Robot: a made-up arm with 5 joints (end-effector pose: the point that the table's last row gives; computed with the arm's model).
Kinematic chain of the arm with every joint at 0, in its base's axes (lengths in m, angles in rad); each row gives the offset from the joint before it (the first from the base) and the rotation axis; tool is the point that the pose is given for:
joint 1: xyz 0 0 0.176 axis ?
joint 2: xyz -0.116 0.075 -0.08 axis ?
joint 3: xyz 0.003 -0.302 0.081 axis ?
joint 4: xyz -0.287 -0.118 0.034 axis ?
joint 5: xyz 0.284 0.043 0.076 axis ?
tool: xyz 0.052 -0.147 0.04
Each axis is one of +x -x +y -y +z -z.
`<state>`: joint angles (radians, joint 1 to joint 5).
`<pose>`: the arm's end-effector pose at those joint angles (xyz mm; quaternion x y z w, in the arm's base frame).
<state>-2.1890 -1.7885 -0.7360 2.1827 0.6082</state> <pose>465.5 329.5 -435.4 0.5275 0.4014 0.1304 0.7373</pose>
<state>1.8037 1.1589 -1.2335 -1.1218 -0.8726</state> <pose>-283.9 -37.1 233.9 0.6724 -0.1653 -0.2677 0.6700</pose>
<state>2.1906 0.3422 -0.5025 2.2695 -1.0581</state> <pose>-55.5 857.9 295.4 -0.5734 0.1614 0.5087 0.6216</pose>
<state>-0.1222 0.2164 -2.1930 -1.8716 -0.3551</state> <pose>-292.5 -513.8 356.7 0.5373 -0.5791 0.4308 0.4363</pose>
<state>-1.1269 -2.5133 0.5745 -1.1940 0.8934</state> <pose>-27.8 -151.6 -89.2 0.0355 0.9773 -0.1991 0.0631</pose>
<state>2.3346 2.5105 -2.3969 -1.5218 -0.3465</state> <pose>-412.6 261.8 82.0 -0.3674 0.4284 0.8067 0.1751</pose>
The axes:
joint 1: -z
joint 2: +y
joint 3: -x
joint 4: -z
joint 5: -y

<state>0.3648 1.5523 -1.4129 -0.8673 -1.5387</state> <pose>-64.1 -270.6 92.9 0.7053 0.5646 0.2577 0.3426</pose>
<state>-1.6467 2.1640 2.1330 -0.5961 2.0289</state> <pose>70.4 -28.5 88.0 -0.1579 -0.5936 -0.7690 0.1773</pose>
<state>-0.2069 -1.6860 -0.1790 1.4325 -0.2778</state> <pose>-53.1 -744.1 -256.0 0.6237 -0.3792 -0.2425 0.6390</pose>
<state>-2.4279 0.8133 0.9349 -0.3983 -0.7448</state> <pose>58.1 200.7 180.6 -0.7876 -0.1710 0.5917 0.0161</pose>
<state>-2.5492 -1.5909 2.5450 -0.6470 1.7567</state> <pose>136.2 18.8 62.5 -0.0336 0.9464 -0.3108 0.0810</pose>
